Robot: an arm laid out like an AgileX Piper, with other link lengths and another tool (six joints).
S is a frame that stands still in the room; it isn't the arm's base.
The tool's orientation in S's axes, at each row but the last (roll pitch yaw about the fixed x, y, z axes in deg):
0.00, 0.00, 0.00
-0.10, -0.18, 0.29
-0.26, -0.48, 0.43
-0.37, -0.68, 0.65
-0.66, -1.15, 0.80
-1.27, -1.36, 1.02
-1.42, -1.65, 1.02
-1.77, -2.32, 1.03
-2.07, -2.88, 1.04
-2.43, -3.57, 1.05
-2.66, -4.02, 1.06
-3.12, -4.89, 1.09
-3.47, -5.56, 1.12
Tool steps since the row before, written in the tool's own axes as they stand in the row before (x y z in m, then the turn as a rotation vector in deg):
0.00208, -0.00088, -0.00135, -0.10, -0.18, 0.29
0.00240, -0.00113, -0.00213, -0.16, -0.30, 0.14
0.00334, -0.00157, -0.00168, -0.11, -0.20, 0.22
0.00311, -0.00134, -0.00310, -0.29, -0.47, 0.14
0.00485, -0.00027, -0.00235, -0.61, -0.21, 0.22
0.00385, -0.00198, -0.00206, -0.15, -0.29, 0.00
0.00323, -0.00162, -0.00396, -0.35, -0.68, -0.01
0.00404, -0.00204, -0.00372, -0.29, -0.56, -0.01
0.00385, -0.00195, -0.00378, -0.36, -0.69, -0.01
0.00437, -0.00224, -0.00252, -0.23, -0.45, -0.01
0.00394, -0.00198, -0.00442, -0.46, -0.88, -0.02
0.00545, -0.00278, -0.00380, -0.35, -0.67, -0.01
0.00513, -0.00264, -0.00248, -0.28, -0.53, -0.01
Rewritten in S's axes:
0.00208, -0.00088, -0.00135, -0.10, -0.18, 0.29
0.00241, -0.00112, -0.00212, -0.16, -0.30, 0.14
0.00337, -0.00155, -0.00164, -0.11, -0.20, 0.22
0.00316, -0.00132, -0.00305, -0.29, -0.47, 0.14
0.00490, -0.00023, -0.00225, -0.61, -0.22, 0.21
0.00393, -0.00196, -0.00192, -0.14, -0.29, 0.00
0.00337, -0.00166, -0.00382, -0.34, -0.69, 0.00
0.00422, -0.00208, -0.00349, -0.28, -0.57, 0.00
0.00407, -0.00201, -0.00351, -0.35, -0.70, 0.00
0.00455, -0.00226, -0.00215, -0.22, -0.45, -0.01
0.00427, -0.00210, -0.00404, -0.44, -0.89, -0.01
0.00580, -0.00287, -0.00317, -0.34, -0.68, 0.00
0.00538, -0.00268, -0.00181, -0.27, -0.54, -0.01

